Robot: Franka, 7 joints.
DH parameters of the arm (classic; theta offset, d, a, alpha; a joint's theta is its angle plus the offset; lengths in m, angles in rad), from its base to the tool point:
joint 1: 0 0.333 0 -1.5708
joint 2: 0 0 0 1.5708
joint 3: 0 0.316 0.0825 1.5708
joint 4: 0 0 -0.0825 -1.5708
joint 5: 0 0.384 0 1.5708
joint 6: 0 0 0.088 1.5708
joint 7: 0 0.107 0 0
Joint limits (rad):
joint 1: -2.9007..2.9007
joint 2: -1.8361..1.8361
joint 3: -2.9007..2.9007
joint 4: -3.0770..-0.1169
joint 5: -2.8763..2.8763
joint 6: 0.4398..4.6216
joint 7: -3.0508..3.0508
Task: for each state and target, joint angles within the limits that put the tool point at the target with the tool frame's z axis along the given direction. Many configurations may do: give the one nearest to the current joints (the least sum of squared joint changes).
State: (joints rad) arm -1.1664 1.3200 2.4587 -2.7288 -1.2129 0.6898 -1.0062
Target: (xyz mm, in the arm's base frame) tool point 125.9 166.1 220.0 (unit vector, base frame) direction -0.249 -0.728 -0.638
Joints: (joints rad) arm -0.9232 1.4414 1.5896 -2.8465 -0.9130 1.0250 -1.0062
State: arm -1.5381 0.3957 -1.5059 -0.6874 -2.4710 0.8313 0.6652
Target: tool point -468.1 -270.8 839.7 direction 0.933 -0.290 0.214
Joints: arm -2.2102 0.8540 -1.5143 -0.8258 -2.6219 0.7041 0.6652
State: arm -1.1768 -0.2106 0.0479 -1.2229 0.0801 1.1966 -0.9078
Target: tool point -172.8 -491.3 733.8 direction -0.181 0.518 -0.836
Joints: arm -1.5755 0.4005 -0.3737 -0.6876 -0.3829 0.6484 -0.9078
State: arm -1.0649 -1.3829 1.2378 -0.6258 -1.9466 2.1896 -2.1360
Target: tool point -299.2 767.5 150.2 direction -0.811 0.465 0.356
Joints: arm -1.1605 -1.8361 1.3055 -0.1183 -2.1829 2.1881 -2.1360
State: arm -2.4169 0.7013 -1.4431 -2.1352 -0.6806 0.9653 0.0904
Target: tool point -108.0 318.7 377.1 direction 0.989 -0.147 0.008
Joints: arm -2.2399 0.6400 -1.8854 -2.5778 -0.7184 1.4428 0.0904
